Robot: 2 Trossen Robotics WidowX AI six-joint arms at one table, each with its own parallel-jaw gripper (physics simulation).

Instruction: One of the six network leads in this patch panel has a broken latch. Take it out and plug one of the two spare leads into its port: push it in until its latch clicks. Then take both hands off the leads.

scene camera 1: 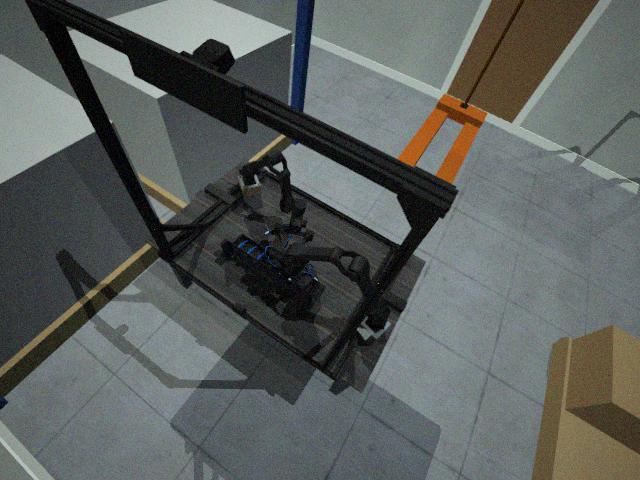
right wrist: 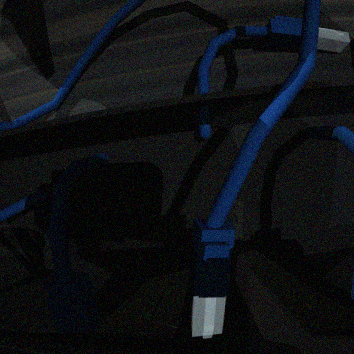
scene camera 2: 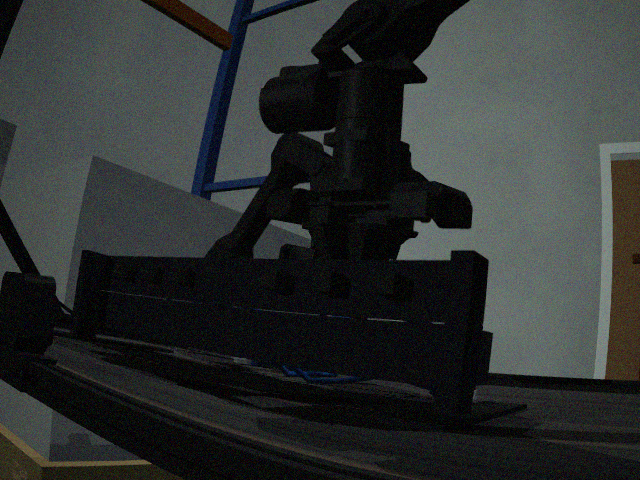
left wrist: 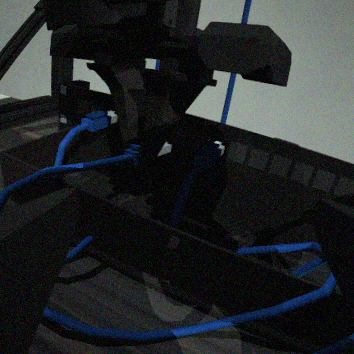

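Where they show: left gripper, fingertip midpoint: (left wrist: 200, 206); right gripper, fingertip midpoint: (scene camera 1: 292, 277) (right wrist: 209, 250) (left wrist: 139, 158); left arm's base at its link origin: (scene camera 1: 249, 180); right arm's base at its link origin: (scene camera 1: 375, 322).
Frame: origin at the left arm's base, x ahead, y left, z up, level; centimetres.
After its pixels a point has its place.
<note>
The black patch panel (scene camera 1: 257, 267) @[x 51.7, y -10.4, z -3.4 cm] (scene camera 2: 223, 305) (left wrist: 281, 165) @[x 56.8, y -6.5, z 2.1 cm] stands on the dark wooden table. My right gripper (scene camera 1: 295, 268) @[x 63.4, y 2.3, z 0.3 cm] (left wrist: 139, 158) @[x 63.4, y 2.3, z 0.3 cm] is shut on the plug of a blue network lead (left wrist: 135, 153) @[x 62.5, y 3.1, z 1.2 cm] (right wrist: 211, 267) @[x 63.4, y 2.3, z 1.6 cm]; the plug's pale tip (right wrist: 208, 316) @[x 64.4, y 0.3, z 1.3 cm] points at the panel. Another blue lead (left wrist: 208, 154) @[x 59.4, y -1.2, z 2.2 cm] sits in a port just right of it, and a third plug (left wrist: 96, 121) @[x 67.8, y 4.8, z 2.1 cm] is at the left. My left gripper (scene camera 1: 288, 234) is open and empty, behind the panel's cable bar (left wrist: 197, 253) @[x 54.0, y 2.5, z -1.4 cm]. Its fingers are too dark to make out in the left wrist view.
A loose blue lead with a pale plug (right wrist: 291, 26) @[x 62.8, y 13.0, z -5.3 cm] lies on the table beyond the bar. More blue leads (left wrist: 211, 323) @[x 51.6, y 2.1, z -5.5 cm] curve over the table in front. A black gantry frame (scene camera 1: 347, 148) @[x 92.0, y -6.0, z 97.0 cm] spans the table. The scene is dim.
</note>
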